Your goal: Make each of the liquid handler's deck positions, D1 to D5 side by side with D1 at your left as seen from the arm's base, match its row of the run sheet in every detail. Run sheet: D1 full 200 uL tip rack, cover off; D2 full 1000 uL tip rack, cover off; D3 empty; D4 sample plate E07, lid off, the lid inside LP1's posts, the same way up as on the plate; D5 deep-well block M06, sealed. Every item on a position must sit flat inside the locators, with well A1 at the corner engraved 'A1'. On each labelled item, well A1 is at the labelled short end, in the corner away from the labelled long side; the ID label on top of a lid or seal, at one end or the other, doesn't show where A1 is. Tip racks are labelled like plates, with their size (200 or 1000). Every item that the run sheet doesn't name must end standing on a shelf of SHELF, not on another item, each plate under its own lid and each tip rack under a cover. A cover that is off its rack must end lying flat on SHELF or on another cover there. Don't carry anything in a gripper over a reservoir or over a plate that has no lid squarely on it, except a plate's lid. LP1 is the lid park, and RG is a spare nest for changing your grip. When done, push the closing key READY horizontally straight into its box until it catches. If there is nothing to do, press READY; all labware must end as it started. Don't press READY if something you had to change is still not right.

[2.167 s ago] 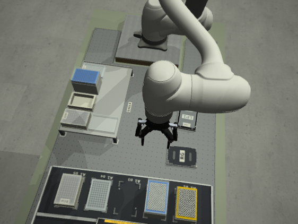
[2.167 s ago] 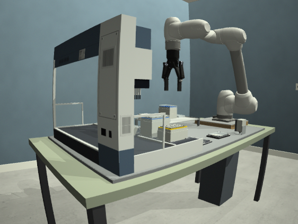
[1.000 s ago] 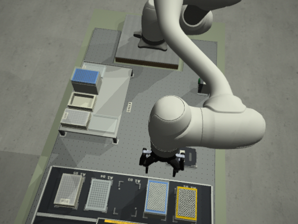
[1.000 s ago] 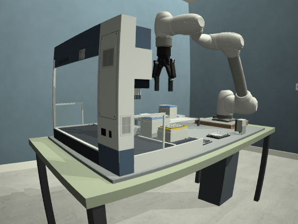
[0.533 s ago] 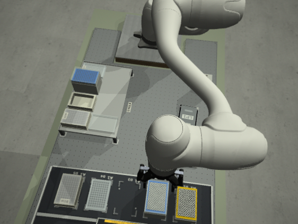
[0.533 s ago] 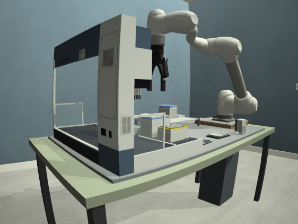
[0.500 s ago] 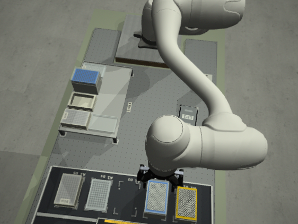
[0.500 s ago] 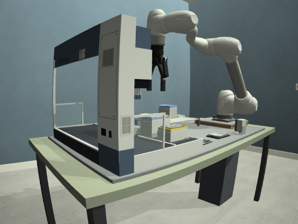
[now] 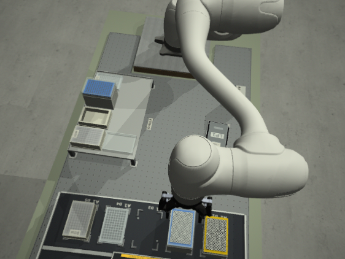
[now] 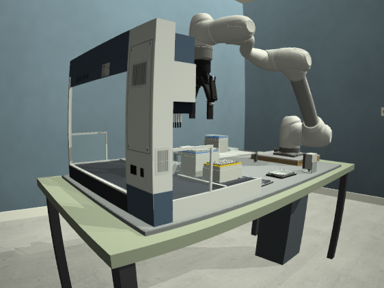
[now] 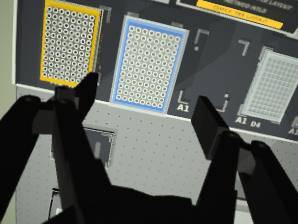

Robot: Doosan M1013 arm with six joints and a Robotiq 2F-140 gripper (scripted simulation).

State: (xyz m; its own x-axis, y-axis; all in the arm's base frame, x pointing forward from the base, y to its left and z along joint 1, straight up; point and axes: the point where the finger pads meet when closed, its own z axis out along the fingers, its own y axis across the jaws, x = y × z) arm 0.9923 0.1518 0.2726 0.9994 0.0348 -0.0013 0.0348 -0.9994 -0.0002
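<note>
The blue-rimmed tip rack lies 180 mm below my hand, 10 mm to the right of it and 10 mm behind it. Round my hand: yellow-rimmed tip rack 200 mm below, 120 mm to the left, 10 mm behind; clear sample plate 250 mm to the right, 240 mm below, 10 mm ahead; RG nest 300 mm below, 250 mm behind, 100 mm to the left.
</note>
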